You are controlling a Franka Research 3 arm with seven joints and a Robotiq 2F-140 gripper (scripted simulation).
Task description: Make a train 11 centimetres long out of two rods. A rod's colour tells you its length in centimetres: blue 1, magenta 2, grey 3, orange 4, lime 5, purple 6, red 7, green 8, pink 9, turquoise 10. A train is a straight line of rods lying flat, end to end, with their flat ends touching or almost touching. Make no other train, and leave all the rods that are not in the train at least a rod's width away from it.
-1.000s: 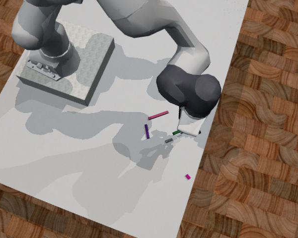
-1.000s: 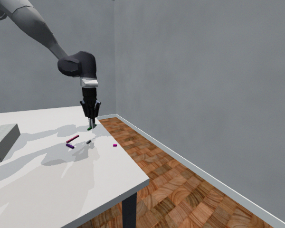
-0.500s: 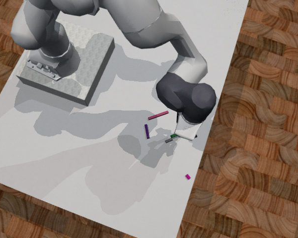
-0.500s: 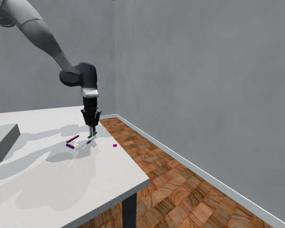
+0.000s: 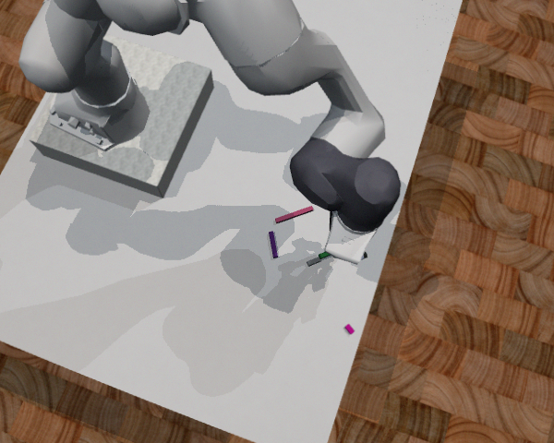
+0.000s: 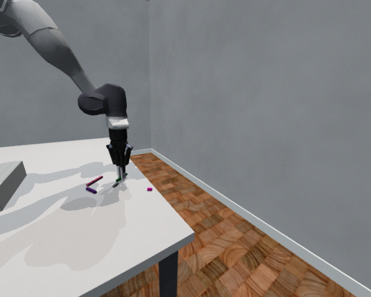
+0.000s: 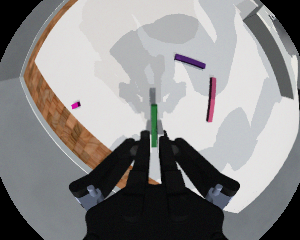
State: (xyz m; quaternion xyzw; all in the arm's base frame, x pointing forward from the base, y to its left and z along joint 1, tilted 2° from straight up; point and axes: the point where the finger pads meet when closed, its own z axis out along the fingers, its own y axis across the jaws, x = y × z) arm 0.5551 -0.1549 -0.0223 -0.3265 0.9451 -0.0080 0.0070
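The green rod is 30 mm below my hand. The rest, counted from my hand: grey rod: 40 mm behind, 40 mm to the right, 40 mm below; then pink rod: 110 mm behind, 60 mm to the left, 40 mm below; then purple rod: 140 mm behind, 20 mm to the right, 40 mm below.
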